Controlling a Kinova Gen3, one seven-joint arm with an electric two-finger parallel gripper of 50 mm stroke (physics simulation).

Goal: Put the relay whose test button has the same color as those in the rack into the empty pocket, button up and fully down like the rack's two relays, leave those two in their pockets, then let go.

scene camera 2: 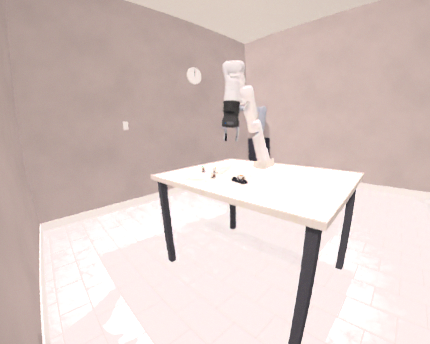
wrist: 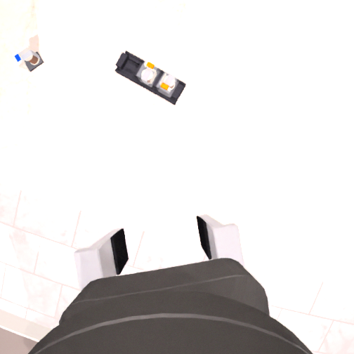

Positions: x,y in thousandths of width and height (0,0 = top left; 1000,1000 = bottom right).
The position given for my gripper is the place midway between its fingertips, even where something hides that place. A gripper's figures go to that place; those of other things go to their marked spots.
Labels:
My gripper (wrist: 459,671): 19 cm from the lens. A black rack (wrist: 360,182) is 45 cm from the lens.

